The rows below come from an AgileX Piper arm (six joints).
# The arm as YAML. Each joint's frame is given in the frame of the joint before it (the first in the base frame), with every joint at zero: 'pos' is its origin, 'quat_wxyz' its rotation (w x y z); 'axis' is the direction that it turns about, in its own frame. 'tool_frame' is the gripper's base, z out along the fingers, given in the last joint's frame.
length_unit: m
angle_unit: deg
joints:
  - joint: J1
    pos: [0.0, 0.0, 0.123]
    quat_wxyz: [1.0, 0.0, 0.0, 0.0]
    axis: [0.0, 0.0, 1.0]
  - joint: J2
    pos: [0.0, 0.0, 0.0]
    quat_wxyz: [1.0, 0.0, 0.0, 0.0]
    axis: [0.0, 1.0, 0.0]
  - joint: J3
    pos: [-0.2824, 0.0, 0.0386]
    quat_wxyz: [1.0, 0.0, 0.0, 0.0]
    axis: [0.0, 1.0, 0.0]
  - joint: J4
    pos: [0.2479, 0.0, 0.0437]
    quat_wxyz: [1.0, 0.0, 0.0, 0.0]
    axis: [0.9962, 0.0, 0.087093]
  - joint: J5
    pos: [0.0, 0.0, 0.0]
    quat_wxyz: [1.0, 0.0, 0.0, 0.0]
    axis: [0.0, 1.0, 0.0]
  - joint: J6
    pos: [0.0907, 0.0, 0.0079]
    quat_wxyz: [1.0, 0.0, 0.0, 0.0]
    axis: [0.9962, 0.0, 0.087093]
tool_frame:
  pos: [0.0, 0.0, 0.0]
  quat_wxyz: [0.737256, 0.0, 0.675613, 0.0]
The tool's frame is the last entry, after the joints.
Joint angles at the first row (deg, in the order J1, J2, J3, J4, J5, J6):
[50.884 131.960 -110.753 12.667 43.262 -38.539]
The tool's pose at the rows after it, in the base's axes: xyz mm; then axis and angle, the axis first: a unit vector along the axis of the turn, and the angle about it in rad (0 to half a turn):
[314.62, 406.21, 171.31, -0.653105, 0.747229, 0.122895, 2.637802]
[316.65, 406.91, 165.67, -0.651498, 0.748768, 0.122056, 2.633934]
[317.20, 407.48, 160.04, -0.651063, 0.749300, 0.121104, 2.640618]
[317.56, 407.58, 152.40, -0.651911, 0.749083, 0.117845, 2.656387]
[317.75, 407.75, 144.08, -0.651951, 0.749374, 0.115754, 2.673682]
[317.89, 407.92, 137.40, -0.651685, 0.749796, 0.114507, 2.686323]
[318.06, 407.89, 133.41, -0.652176, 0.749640, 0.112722, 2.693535]
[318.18, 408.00, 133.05, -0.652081, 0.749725, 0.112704, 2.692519]
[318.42, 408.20, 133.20, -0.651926, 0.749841, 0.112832, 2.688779]
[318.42, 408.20, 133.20, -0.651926, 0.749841, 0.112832, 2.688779]
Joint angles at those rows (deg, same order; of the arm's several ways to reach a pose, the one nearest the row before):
[50.762 133.162 -110.752 12.518 42.204 -38.556]
[50.663 133.870 -110.755 12.517 41.296 -38.555]
[50.663 134.516 -110.753 12.517 41.043 -38.555]
[50.663 135.349 -110.755 12.276 41.162 -38.554]
[50.663 136.262 -110.755 12.210 41.269 -38.554]
[50.663 137.000 -110.750 12.211 41.265 -38.555]
[50.663 137.439 -110.751 12.065 41.266 -38.555]
[50.663 137.488 -110.753 12.064 41.160 -38.554]
[50.663 137.489 -110.754 12.064 40.945 -38.554]
[50.663 137.489 -110.754 12.064 40.945 -38.554]

